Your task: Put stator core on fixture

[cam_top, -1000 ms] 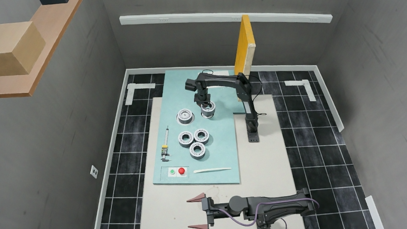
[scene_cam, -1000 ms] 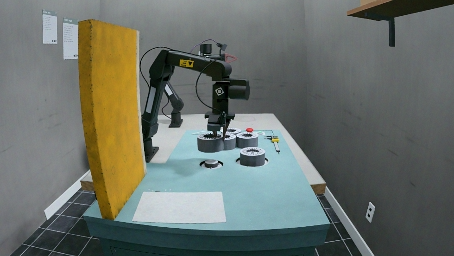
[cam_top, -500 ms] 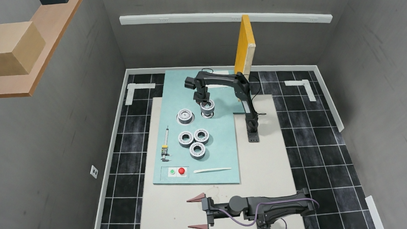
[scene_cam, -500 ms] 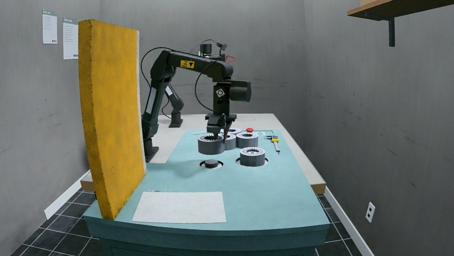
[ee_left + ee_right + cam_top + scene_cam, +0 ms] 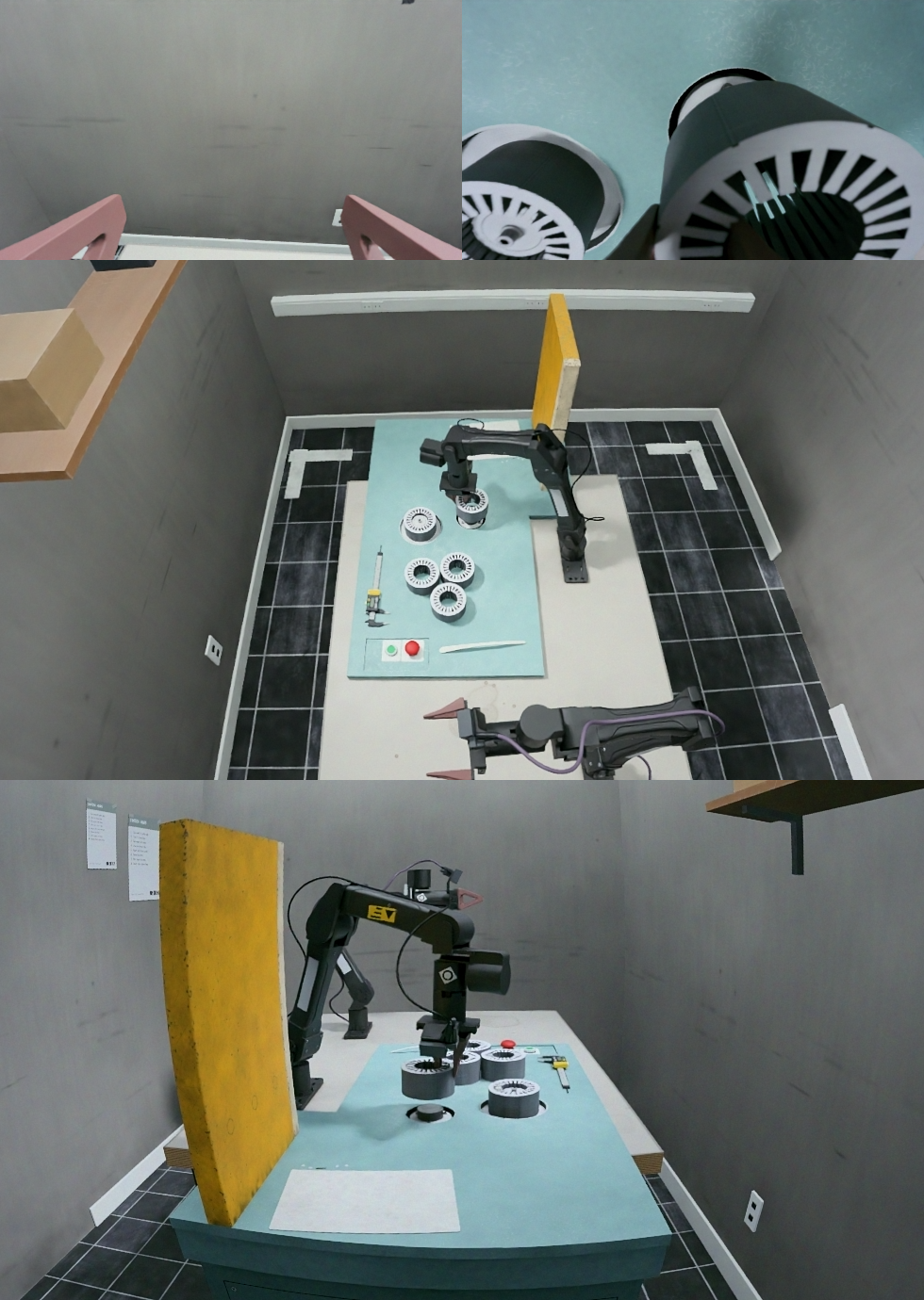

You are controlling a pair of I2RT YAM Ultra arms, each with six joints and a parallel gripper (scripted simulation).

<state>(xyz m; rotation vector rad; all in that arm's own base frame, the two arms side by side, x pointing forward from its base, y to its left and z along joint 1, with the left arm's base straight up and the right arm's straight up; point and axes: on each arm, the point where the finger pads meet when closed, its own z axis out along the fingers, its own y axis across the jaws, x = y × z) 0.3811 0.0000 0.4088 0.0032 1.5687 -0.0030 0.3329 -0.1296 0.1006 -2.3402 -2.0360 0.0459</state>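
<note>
The fixture plug is 3 cm behind my right hand and 9 cm below it. From my right hand the other things lie so: green button 18 cm ahead, 44 cm to the left, 9 cm below; red button 12 cm ahead, 43 cm to the left, 7 cm below; white sheet 9 cm behind, 32 cm to the right, 8 cm below.
</note>
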